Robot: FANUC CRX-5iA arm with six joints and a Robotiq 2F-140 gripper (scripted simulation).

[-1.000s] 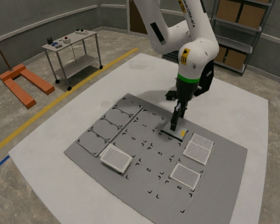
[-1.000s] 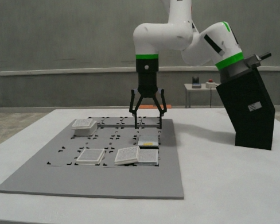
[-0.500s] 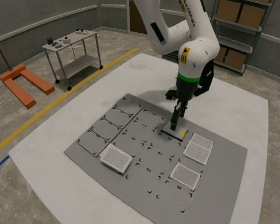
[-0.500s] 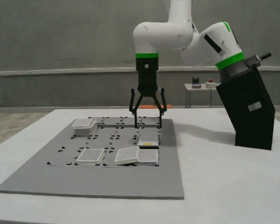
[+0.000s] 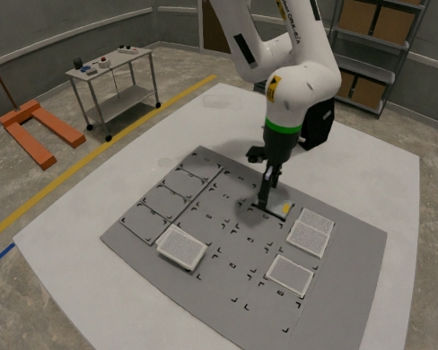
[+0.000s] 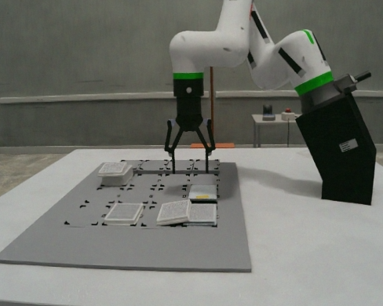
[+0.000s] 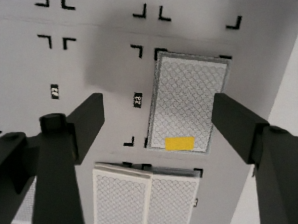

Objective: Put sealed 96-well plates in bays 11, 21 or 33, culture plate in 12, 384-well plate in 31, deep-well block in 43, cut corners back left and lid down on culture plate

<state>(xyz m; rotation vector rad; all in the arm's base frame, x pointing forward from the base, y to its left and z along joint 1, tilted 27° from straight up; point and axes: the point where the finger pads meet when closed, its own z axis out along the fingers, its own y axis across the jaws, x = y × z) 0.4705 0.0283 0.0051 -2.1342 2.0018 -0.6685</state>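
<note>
Right now the tall white block is 27 cm ahead of my hand, 17 cm to the right of it and 8 cm below it. From my hand the other things lie so: plate 3 cm behind, 18 cm to the left, 9 cm below; lid 4 cm behind, 2 cm to the left, 8 cm below; bay label 14 cm ahead, 17 cm to the left, 10 cm below.
</note>
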